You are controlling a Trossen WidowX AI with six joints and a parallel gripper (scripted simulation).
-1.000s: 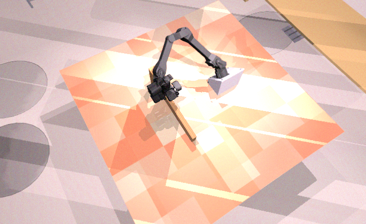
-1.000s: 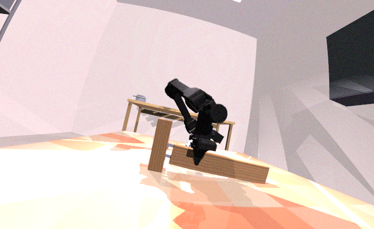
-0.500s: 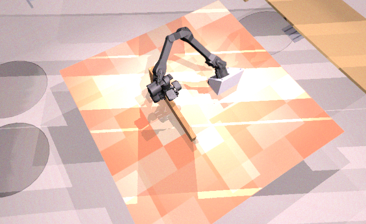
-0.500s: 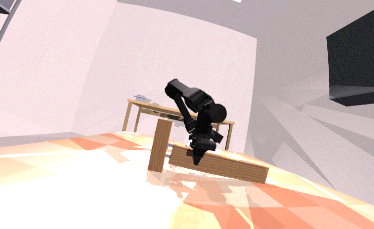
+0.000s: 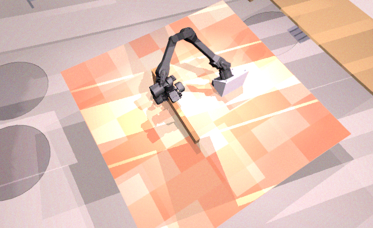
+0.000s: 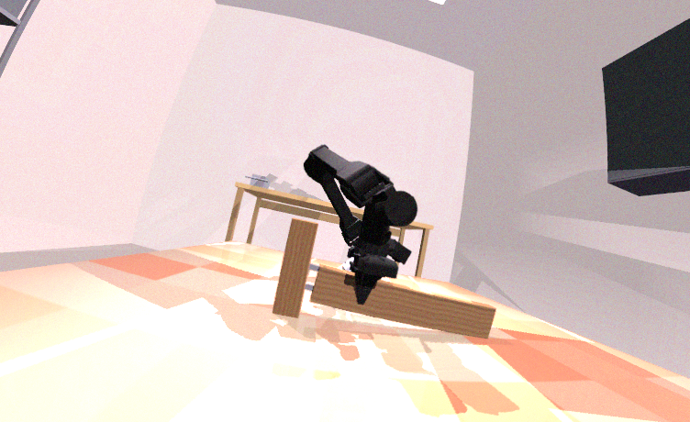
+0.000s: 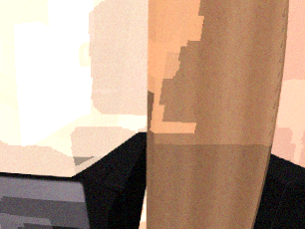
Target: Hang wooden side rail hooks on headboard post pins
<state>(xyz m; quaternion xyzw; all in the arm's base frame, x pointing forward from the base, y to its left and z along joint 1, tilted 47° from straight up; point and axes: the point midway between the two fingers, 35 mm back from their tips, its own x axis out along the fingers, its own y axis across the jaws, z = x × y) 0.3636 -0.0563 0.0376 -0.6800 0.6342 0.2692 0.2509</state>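
Right now the headboard post is 10 mm ahead of my gripper tip, 130 mm to the right of it and 40 mm above it.
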